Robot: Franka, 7 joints.
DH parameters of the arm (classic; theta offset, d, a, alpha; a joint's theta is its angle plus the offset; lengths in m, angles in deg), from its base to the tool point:
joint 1: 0 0.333 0 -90
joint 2: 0 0 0 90
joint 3: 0 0.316 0.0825 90
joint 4: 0 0 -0.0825 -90
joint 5: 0 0.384 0 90
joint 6: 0 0 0.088 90
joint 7: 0 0.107 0 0
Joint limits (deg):
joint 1: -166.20..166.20
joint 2: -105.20..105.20
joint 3: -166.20..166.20
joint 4: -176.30..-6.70
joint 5: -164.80..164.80
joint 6: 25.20..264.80
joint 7: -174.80..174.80
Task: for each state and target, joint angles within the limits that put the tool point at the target. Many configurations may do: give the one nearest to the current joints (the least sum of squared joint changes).
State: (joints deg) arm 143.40 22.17 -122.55 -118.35 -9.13 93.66 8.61
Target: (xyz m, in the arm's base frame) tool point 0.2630 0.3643 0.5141
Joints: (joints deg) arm 161.79 34.20 -114.88 -117.79 -7.20 85.63 8.61
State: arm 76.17 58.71 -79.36 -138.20 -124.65 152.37 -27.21
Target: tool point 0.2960 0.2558 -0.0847
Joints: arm 91.16 72.04 -35.60 -120.38 -121.69 155.94 -27.21
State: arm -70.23 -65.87 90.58 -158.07 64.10 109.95 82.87
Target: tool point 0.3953 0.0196 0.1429
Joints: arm -86.70 -73.61 106.88 -143.47 67.81 113.31 82.87
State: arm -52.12 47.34 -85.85 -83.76 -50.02 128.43 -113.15
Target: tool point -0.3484 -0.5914 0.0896
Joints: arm -71.32 82.16 -58.85 -87.67 -49.74 135.15 -113.15
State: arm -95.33 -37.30 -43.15 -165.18 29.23 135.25 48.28
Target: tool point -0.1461 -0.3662 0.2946
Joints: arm -80.76 -14.72 -32.93 -154.78 29.41 138.87 48.28
